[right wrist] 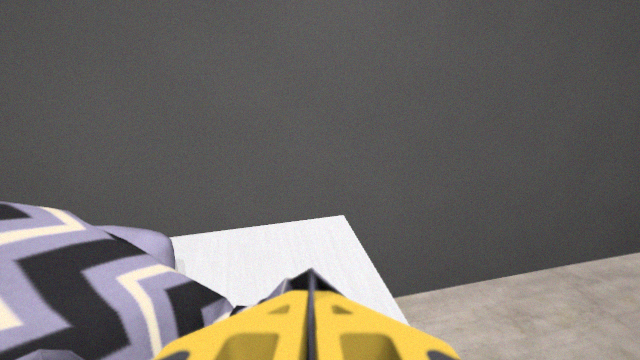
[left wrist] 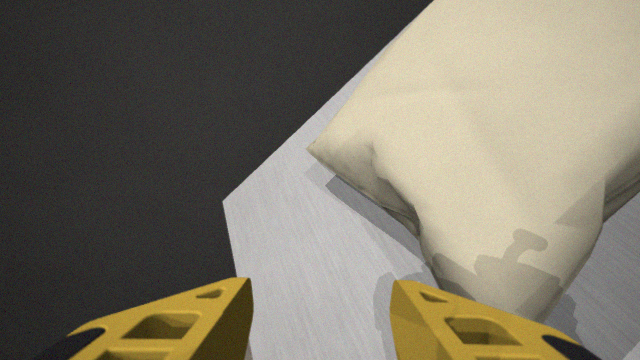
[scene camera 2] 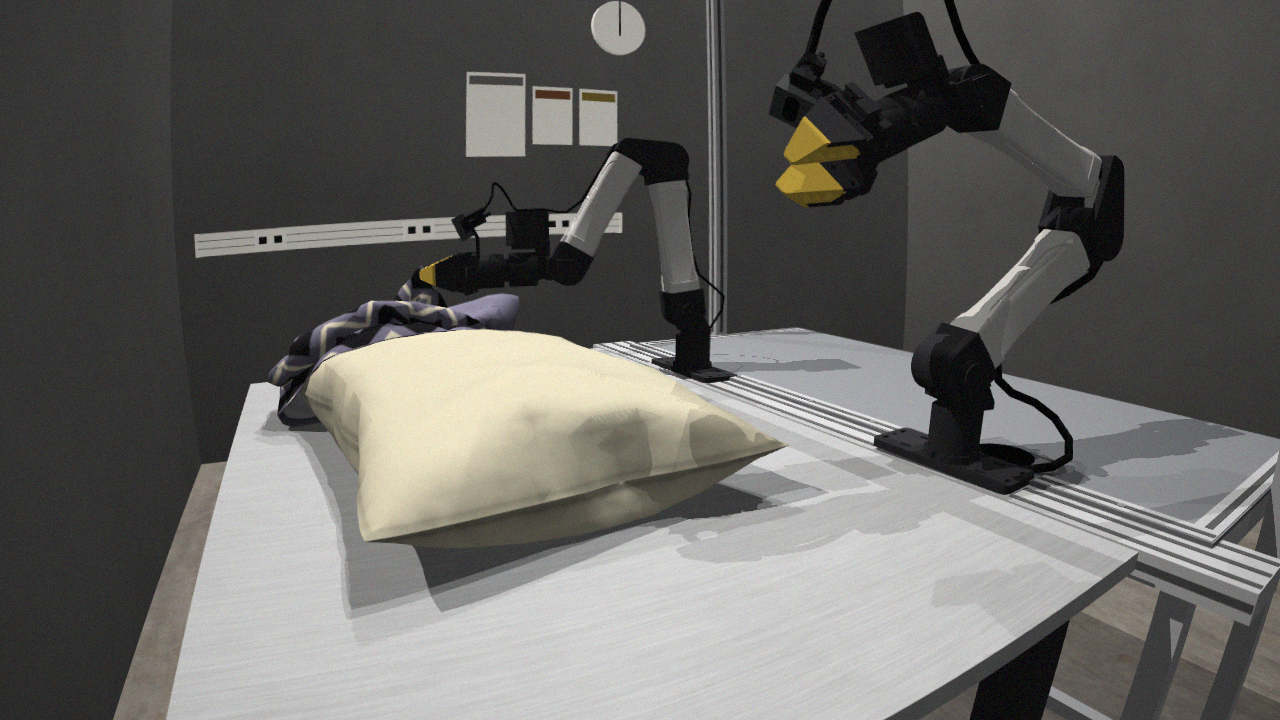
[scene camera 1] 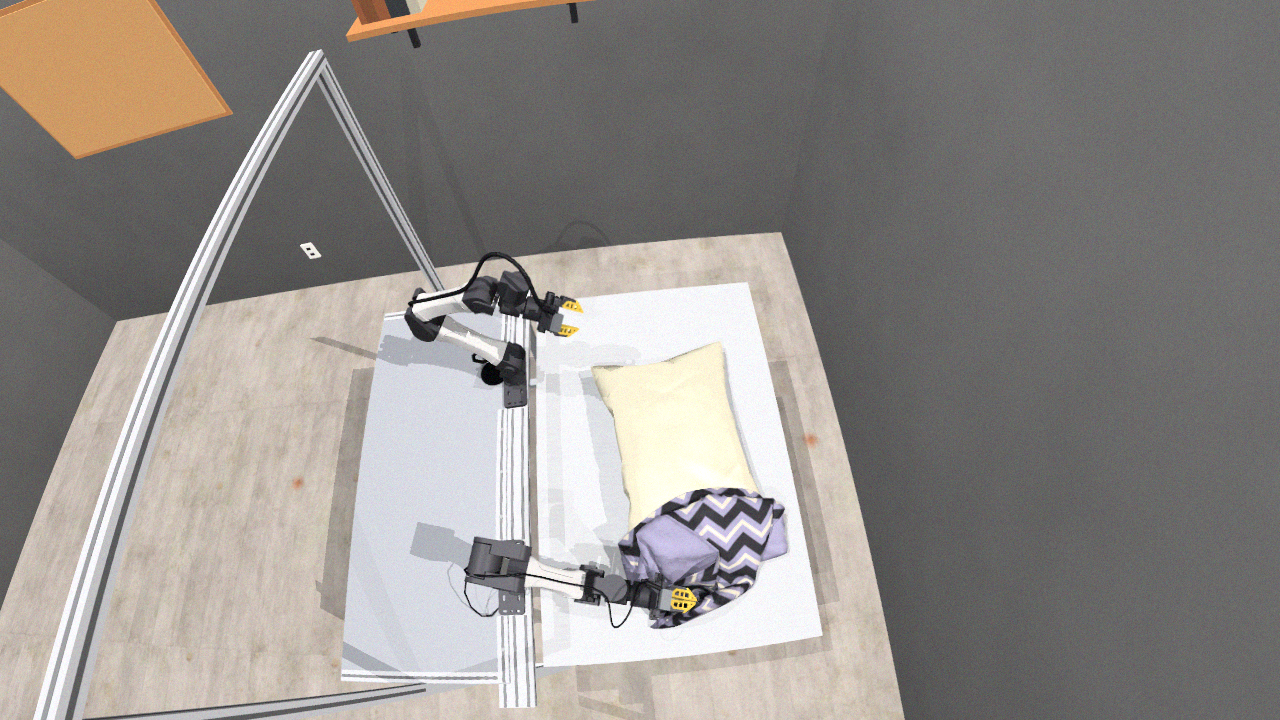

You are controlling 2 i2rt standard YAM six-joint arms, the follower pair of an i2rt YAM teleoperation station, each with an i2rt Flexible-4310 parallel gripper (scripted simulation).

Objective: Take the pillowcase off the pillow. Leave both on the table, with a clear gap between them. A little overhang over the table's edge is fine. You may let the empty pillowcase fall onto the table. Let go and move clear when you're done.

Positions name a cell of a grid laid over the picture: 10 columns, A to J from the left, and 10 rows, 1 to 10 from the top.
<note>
In view: the left gripper (scene camera 2: G3), the right gripper (scene camera 2: D4), a zigzag pillowcase (scene camera 1: F8) and a cream pillow (scene camera 2: D7).
The zigzag pillowcase is seen too in the right wrist view (right wrist: B8) and in scene camera 2 (scene camera 2: D5). The cream pillow also shows in the left wrist view (left wrist: H4) and in scene camera 1 (scene camera 1: F6). The left gripper shows as well in the left wrist view (left wrist: F9).
</note>
